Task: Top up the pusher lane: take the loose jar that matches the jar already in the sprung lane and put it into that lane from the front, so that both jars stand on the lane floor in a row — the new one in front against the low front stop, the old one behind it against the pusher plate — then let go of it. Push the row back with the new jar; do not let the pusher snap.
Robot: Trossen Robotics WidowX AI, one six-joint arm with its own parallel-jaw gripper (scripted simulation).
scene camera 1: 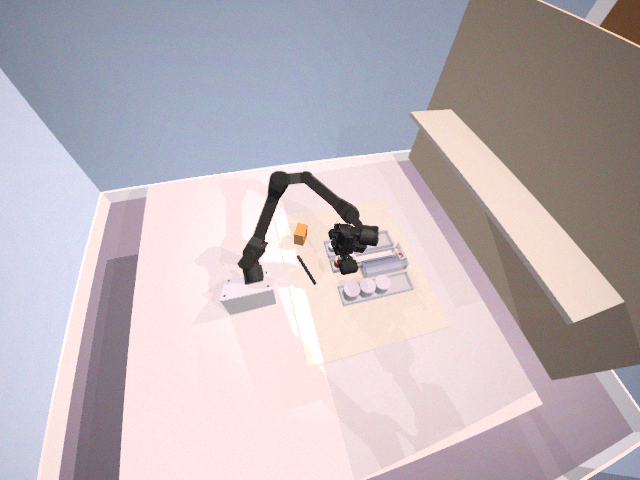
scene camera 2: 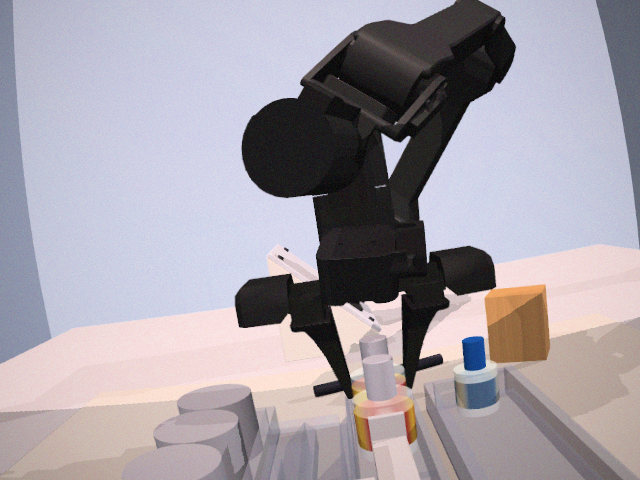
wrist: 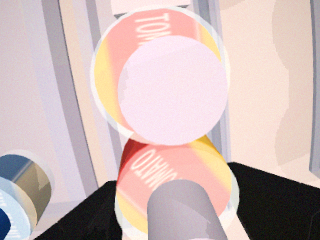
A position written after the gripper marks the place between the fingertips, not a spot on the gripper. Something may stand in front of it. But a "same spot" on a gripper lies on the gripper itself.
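The gripper appears in the wrist view [172, 182], and both scene camera 1 and scene camera 2 show it too. On the gripper, [scene camera 1: 347, 265] and [scene camera 2: 265, 279] are the same spot.
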